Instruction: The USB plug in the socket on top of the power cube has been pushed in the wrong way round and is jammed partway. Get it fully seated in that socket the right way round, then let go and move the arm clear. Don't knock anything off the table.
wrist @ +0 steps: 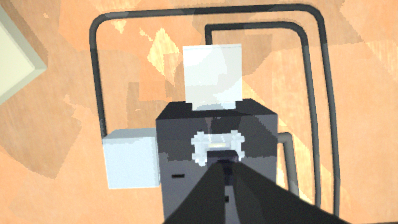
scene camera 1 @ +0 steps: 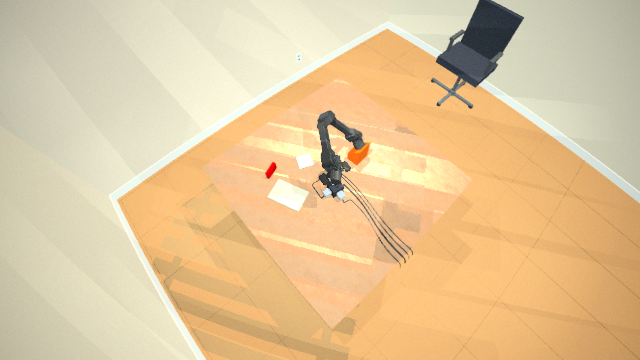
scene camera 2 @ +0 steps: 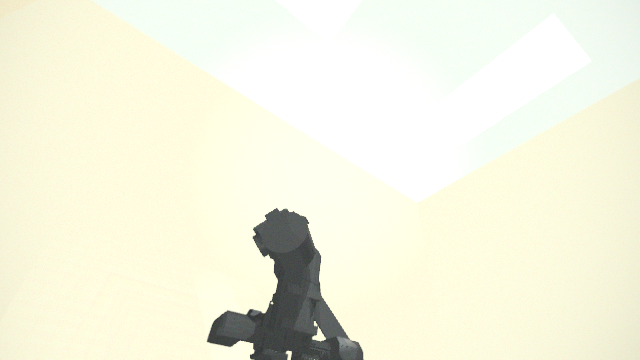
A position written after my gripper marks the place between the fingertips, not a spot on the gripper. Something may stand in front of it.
Note:
My gripper (wrist: 226, 172) carries a USB plug. Further things: a USB socket (wrist: 202, 142).

